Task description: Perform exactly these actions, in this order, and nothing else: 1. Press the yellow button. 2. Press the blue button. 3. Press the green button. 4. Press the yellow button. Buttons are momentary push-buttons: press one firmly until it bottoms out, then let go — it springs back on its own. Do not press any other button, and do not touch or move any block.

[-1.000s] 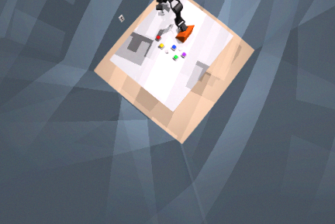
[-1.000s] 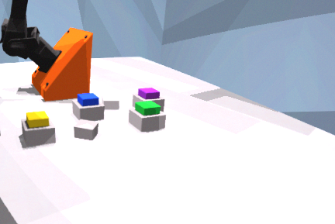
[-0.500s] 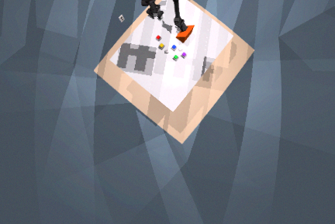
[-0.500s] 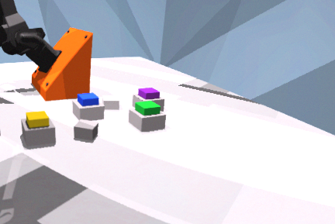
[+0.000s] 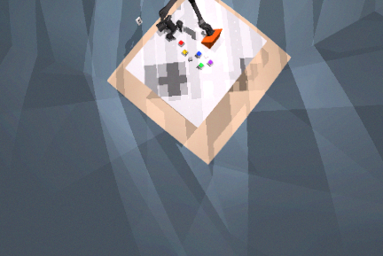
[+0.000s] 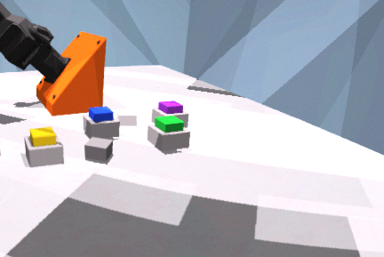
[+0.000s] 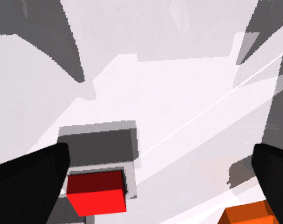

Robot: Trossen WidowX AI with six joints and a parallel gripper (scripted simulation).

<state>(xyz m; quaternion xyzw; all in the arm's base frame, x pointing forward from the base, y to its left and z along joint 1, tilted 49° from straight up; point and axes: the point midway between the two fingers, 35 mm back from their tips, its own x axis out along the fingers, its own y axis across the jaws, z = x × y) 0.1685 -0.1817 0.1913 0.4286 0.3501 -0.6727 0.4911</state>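
My gripper tip is now 4 cm short of the red button, 5 cm to the right of it and 1 cm above it. The rest, counted from my gripper tip: yellow button (10 cm ahead, 13 cm to the left, 1 cm below); then blue button (5 cm ahead, 25 cm to the left, 1 cm below); then small grey block (12 cm ahead, 20 cm to the left, 3 cm below).
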